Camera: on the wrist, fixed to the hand. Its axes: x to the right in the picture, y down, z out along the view.
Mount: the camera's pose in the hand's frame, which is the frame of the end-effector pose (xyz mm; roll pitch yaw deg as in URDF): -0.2 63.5 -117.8 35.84 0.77 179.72
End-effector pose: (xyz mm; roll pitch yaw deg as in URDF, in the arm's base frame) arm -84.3 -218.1 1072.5 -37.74 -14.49 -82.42
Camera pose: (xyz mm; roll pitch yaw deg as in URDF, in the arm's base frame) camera -101.7 -253.5 944.6 73.65 15.27 97.84
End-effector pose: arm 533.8 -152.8 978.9 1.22 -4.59 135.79
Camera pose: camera 481.2 -193.7 862.8 34.60 5.35 -44.51
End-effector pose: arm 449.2 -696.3 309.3 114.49 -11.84 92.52
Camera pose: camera 369.4 -721.9 413.6 -78.77 11.27 -88.08
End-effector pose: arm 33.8 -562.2 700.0 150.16 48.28 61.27
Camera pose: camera 78.6 -473.1 789.2 -114.16 -49.09 -118.94
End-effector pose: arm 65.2 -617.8 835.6 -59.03 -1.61 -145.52
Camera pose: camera 24.0 -563.2 720.6 94.89 2.25 35.00
